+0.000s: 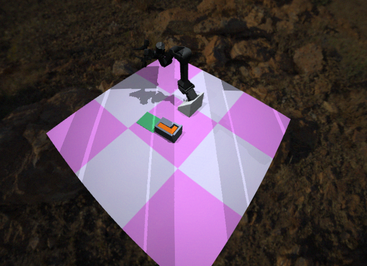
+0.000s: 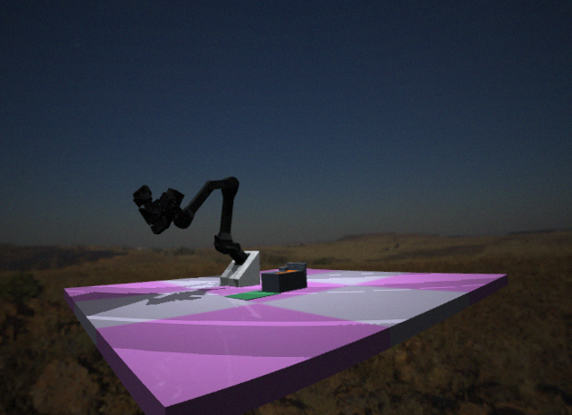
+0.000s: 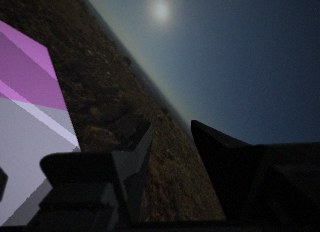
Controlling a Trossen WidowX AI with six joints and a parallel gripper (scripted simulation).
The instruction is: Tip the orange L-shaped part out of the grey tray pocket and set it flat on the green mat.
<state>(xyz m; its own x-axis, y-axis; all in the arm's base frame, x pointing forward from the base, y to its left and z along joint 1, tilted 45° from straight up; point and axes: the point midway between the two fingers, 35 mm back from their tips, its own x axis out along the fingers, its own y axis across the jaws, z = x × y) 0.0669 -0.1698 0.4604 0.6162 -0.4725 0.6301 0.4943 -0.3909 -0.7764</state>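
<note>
My gripper tip is now 190 mm short of the orange L-shaped part, 490 mm to the right of it and 270 mm above it. The rest, counted from my gripper tip: green mat 200 mm ahead, 320 mm to the left, 330 mm below.
</note>
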